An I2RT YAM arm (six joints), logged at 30 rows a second.
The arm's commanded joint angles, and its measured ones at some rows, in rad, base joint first. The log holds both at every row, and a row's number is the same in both.
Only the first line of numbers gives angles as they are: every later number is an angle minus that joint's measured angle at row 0.
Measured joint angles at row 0:
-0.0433, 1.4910, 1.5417, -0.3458, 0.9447, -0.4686
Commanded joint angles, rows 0 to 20:
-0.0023, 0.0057, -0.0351, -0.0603, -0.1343, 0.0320
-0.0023, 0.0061, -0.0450, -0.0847, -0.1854, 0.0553
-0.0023, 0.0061, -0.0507, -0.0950, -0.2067, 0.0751
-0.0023, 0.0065, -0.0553, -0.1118, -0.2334, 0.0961
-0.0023, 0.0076, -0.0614, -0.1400, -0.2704, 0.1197
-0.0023, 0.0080, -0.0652, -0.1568, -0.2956, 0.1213
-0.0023, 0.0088, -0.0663, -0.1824, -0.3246, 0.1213
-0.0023, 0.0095, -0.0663, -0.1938, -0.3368, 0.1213
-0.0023, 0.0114, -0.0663, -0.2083, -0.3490, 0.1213
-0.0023, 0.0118, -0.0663, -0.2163, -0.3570, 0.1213
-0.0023, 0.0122, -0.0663, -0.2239, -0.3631, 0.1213
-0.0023, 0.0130, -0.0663, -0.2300, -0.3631, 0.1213
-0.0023, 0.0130, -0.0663, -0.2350, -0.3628, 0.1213
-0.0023, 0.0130, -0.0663, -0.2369, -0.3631, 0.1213
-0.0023, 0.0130, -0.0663, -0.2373, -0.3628, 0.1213
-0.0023, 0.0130, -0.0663, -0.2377, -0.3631, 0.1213
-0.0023, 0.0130, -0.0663, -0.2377, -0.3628, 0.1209
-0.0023, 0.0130, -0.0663, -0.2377, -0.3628, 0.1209
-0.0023, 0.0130, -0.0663, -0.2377, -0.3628, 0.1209
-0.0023, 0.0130, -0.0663, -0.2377, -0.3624, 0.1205
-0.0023, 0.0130, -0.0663, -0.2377, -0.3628, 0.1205
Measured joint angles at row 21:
0.0000, 0.0053, -0.0621, -0.2342, -0.3494, 0.1037
